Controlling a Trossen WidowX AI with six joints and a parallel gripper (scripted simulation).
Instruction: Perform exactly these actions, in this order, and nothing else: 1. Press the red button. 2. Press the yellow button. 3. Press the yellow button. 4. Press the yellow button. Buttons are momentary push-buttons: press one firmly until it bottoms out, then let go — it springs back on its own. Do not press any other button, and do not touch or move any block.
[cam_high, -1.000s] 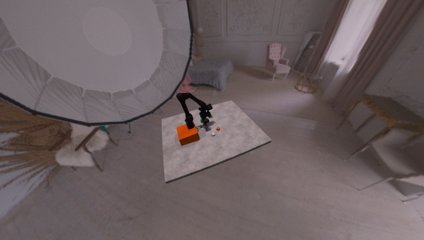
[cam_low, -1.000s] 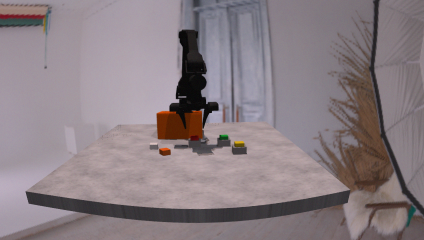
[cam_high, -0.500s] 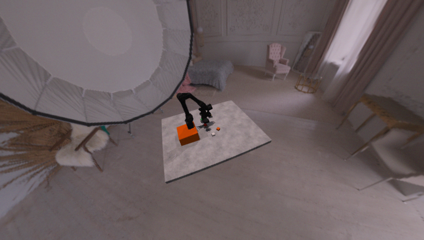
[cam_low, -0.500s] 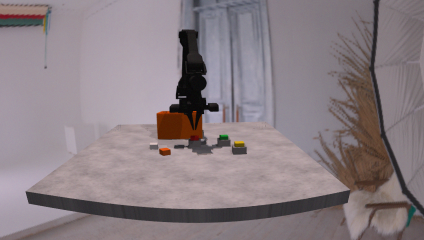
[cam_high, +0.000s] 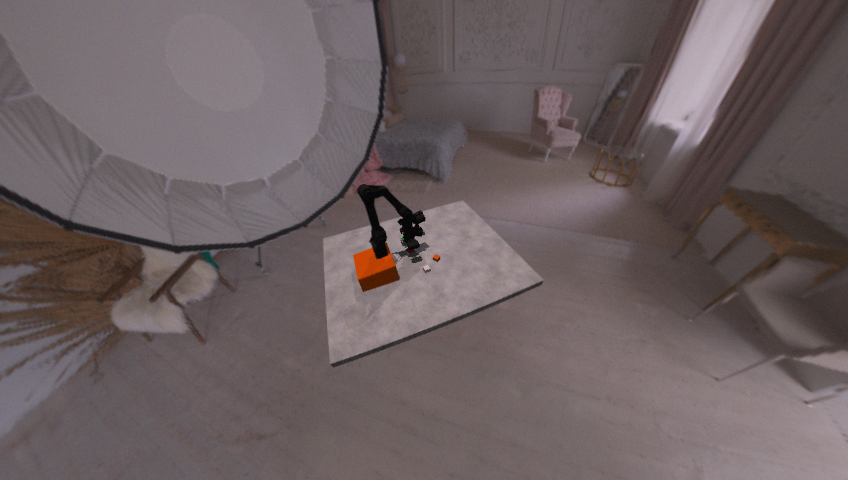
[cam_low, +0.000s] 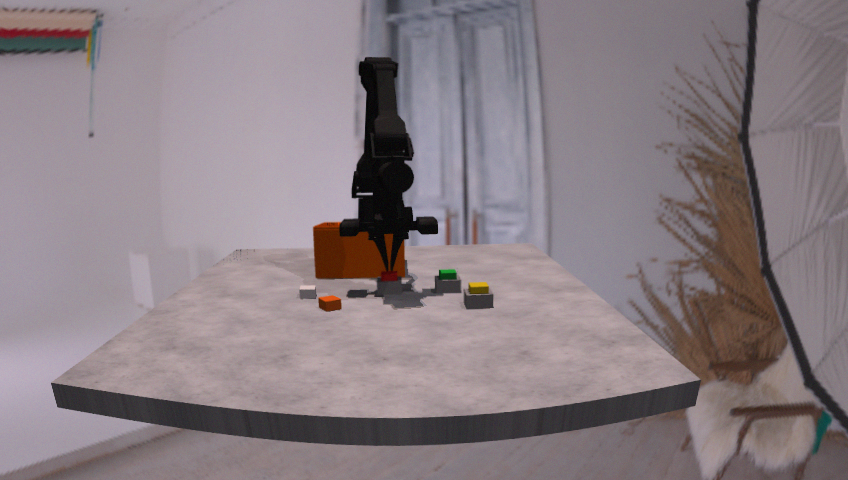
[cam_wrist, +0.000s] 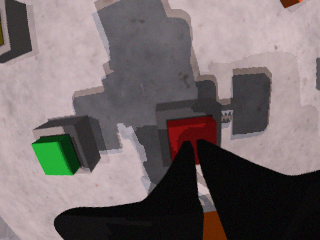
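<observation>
Now: gripper tip 10 mm above the red button. From my gripper tip the other things lie so: orange block 120 mm ahead, 110 mm to the right, 30 mm below; then green button 110 mm to the left, 10 mm below, 10 mm behind; then white block 160 mm to the right, 40 mm ahead, 30 mm below.
</observation>
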